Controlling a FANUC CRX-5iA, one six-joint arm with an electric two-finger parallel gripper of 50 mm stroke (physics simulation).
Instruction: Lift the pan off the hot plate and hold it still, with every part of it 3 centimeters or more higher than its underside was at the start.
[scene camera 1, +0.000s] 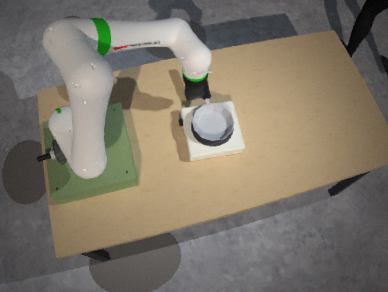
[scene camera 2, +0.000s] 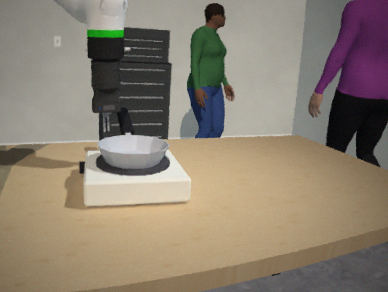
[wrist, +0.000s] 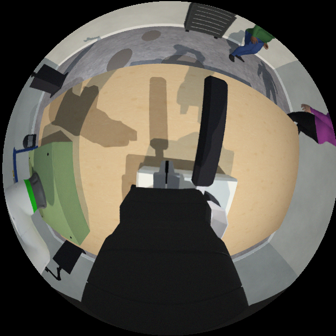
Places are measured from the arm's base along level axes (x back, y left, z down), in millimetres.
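Where they show: gripper, fingertip midpoint: (scene camera 1: 192, 96) (scene camera 2: 106, 130).
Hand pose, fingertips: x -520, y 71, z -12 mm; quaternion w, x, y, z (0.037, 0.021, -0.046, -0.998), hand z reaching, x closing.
Note:
Things, the pixels of their top centre, and the offset from my fingertips. Level surfaces: height alone.
- black handle, top centre: (scene camera 2: 124, 111) dx -67, dy +54, dz -43 mm
- white hot plate, top centre: (scene camera 2: 129, 159) (scene camera 1: 210, 126) dx -33, dy -145, dz +43 mm
- hot plate's black knob, top centre: (scene camera 2: 82, 161) (scene camera 1: 180, 121) dx +76, dy -68, dz +65 mm
- wooden table, surface height: dz +116 mm
The pan, a pale grey bowl (scene camera 1: 213, 124) (scene camera 2: 134, 151) (wrist: 219, 220) with a black handle (scene camera 2: 125, 121) (wrist: 213, 130), sits upright on the dark round burner of the white hot plate (scene camera 1: 200, 152) (scene camera 2: 135, 193) (wrist: 226, 188). The handle slants up toward the back; in scene camera 1 the arm hides most of it. My gripper (scene camera 2: 106, 122) (wrist: 166, 167) is shut with its two fingers together and nothing between them. It points down above the rear left part of the hot plate. The handle stands to the right of the fingers, apart from them in the wrist view. The fingertips are hidden in scene camera 1.
The hot plate's black knob (scene camera 1: 181, 122) (scene camera 2: 82, 167) sticks out on its left side. The wooden table (scene camera 1: 300, 110) (scene camera 2: 280, 200) (wrist: 260, 165) carries the green base plate (scene camera 1: 120, 150) (wrist: 62, 185) of the arm at its left end. Two people and a dark drawer cabinet (scene camera 2: 145, 90) stand beyond the table.

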